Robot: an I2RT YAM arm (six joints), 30 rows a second.
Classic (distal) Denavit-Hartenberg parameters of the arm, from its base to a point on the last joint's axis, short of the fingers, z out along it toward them. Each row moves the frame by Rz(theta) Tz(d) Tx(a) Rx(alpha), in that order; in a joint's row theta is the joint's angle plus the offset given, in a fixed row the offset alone. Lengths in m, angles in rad.
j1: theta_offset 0  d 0.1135  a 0.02  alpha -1.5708
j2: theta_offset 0  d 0  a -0.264  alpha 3.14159
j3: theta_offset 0.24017  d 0  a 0.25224  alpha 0
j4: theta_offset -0.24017  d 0  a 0.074  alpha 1.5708
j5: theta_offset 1.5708  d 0  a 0  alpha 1.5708
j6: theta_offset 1.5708  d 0.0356  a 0  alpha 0
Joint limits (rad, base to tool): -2.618..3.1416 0..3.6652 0..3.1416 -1.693..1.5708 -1.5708..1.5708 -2.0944..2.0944
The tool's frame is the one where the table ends.
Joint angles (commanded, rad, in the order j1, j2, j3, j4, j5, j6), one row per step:
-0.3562, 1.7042, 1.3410, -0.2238, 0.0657, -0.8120
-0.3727, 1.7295, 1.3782, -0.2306, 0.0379, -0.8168
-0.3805, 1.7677, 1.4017, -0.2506, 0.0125, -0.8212
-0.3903, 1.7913, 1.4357, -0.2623, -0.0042, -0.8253
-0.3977, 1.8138, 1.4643, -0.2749, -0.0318, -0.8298
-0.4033, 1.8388, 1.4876, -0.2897, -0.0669, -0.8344
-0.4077, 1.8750, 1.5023, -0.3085, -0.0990, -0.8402
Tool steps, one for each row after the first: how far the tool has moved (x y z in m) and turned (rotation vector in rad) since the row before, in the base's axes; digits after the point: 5 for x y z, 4 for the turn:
0.00480, -0.00784, 0.00245, 0.0089, -0.0086, 0.0093
0.00600, -0.00482, -0.00862, 0.0227, 0.0284, 0.0157
0.00456, -0.00559, 0.00120, 0.0064, -0.0012, 0.0062
0.00429, -0.00409, -0.00040, 0.0139, 0.0012, 0.0177
0.00437, -0.00309, -0.00352, 0.0220, 0.0083, 0.0254
0.00497, -0.00296, -0.01150, 0.0296, 0.0306, 0.0245

